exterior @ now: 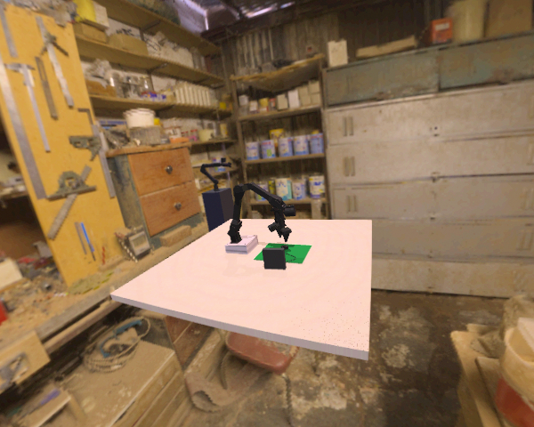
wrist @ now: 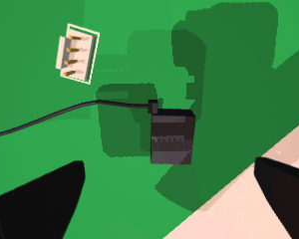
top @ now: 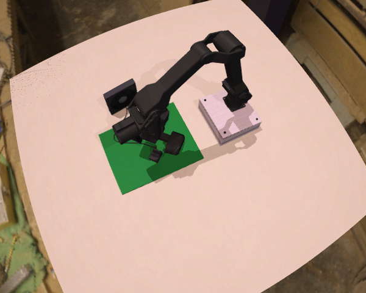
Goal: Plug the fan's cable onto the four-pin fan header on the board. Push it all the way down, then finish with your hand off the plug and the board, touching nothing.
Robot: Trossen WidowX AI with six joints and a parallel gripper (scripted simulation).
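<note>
Now: gripper tip 60 mm above the dark plug and 10 mm to the right of it. From my gripper tip the other things lie so: green board 80 mm below, 40 mm to the right, 10 mm ahead; black fan 220 mm to the right, 30 mm ahead, 10 mm below; white four-pin header 80 mm to the right, 70 mm below.
</note>
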